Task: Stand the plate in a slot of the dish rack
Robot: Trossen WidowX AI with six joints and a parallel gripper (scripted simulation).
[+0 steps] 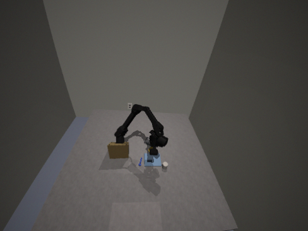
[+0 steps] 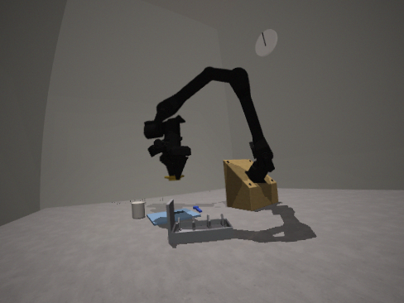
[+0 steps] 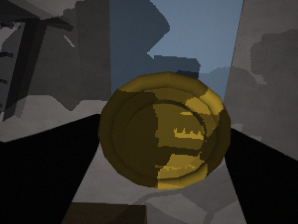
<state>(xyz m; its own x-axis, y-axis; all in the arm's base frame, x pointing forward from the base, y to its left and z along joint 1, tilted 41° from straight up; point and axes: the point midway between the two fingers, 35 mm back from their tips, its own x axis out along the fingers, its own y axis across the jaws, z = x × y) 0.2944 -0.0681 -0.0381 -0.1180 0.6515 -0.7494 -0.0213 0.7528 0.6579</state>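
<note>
Right now my gripper tip is 20 cm to the right of the grey dish rack and 10 cm above it. Also, from my gripper tip: blue spoon: 12 cm below, 9 cm behind, 4 cm to the right; yellow plate: 1 cm above; white cup: 12 cm ahead, 10 cm below, 7 cm to the right.
</note>
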